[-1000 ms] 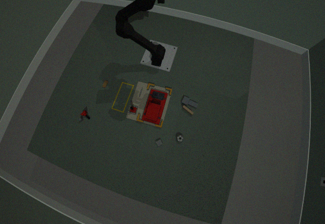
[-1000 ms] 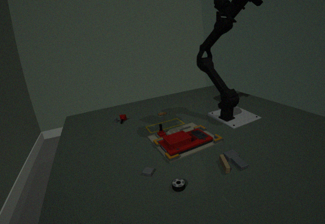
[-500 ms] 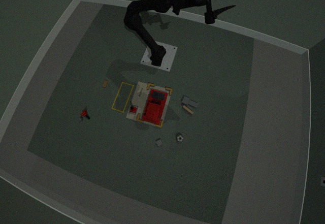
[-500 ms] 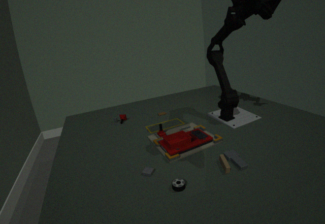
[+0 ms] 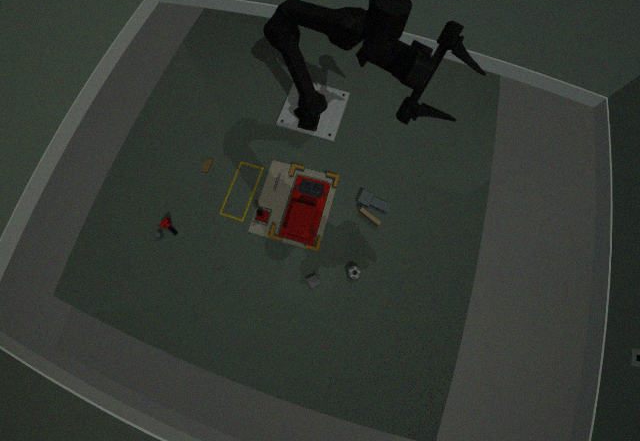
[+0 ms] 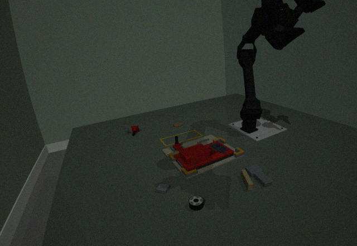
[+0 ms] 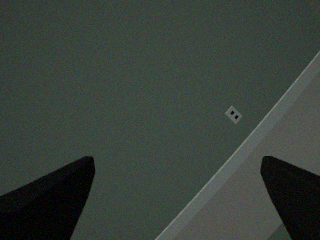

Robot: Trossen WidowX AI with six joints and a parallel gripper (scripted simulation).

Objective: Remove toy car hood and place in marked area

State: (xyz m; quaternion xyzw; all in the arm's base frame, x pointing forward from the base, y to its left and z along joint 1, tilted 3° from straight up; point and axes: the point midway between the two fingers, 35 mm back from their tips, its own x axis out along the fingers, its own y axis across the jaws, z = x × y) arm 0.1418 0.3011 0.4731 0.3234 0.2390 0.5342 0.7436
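Right now my gripper tip is 420 mm above the red hood, 290 mm to the left of it and 200 mm short of it. Round my gripper tip: tan block 660 mm to the right, 460 mm below, 80 mm ahead.
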